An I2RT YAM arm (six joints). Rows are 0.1 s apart.
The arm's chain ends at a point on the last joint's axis. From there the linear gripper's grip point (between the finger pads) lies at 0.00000 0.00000 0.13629 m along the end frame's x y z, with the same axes.
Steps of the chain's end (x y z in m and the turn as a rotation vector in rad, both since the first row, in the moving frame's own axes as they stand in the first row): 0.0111, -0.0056, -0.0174, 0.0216, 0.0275, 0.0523; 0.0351, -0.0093, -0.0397, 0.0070, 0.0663, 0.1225; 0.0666, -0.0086, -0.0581, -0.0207, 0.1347, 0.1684; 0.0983, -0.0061, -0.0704, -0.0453, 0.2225, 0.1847; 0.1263, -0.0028, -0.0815, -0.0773, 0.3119, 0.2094; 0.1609, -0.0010, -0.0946, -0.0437, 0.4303, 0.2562; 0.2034, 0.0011, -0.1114, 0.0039, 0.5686, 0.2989; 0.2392, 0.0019, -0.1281, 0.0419, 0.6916, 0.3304; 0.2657, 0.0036, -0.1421, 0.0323, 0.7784, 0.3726; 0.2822, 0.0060, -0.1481, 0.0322, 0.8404, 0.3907
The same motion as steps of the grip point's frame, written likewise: 0.0149, -0.0084, -0.0175, 0.0216, 0.0275, 0.0523; 0.0442, -0.0097, -0.0400, 0.0070, 0.0663, 0.1225; 0.0846, -0.0043, -0.0594, -0.0207, 0.1347, 0.1684; 0.1276, 0.0028, -0.0739, -0.0453, 0.2225, 0.1847; 0.1667, 0.0119, -0.0885, -0.0773, 0.3119, 0.2094; 0.2164, 0.0121, -0.1071, -0.0437, 0.4303, 0.2562; 0.2758, 0.0118, -0.1327, 0.0039, 0.5686, 0.2989; 0.3254, 0.0116, -0.1592, 0.0419, 0.6916, 0.3304; 0.3599, 0.0183, -0.1810, 0.0323, 0.7784, 0.3726; 0.3818, 0.0230, -0.1929, 0.0322, 0.8404, 0.3907
